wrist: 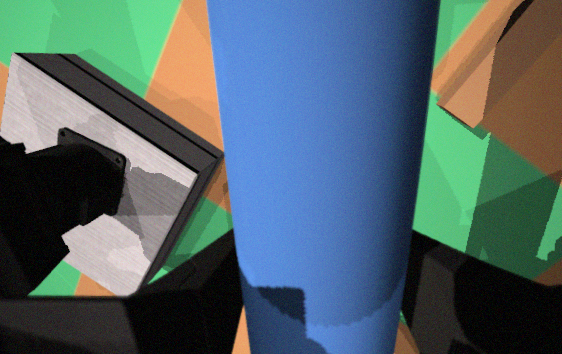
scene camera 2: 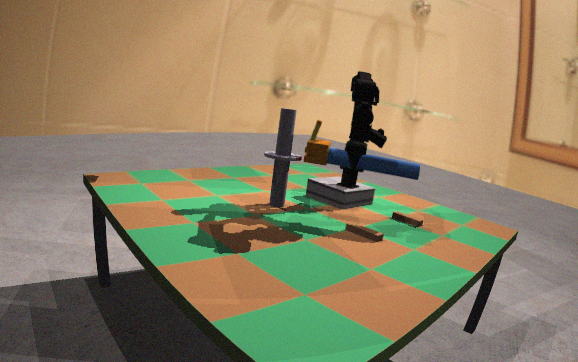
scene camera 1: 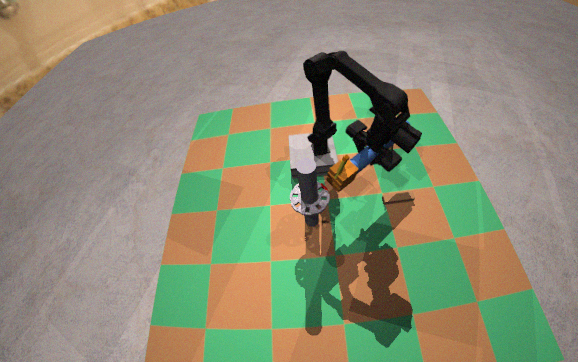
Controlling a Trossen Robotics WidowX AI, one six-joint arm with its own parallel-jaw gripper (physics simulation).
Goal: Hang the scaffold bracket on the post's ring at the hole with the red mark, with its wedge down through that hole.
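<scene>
The scaffold bracket is a blue tube with an orange head. Its olive-yellow wedge sticks up out of the head, slightly tilted. My gripper is shut on the blue tube and holds the bracket above the table. The grey post stands upright and carries a holed ring. The red mark is on the ring's side facing the head. The head is close beside it, near ring height, with a narrow gap in scene camera 2.
The arm's grey base block stands behind the post. Two brown blocks lie on the checkered table; one block also shows in the wrist view.
</scene>
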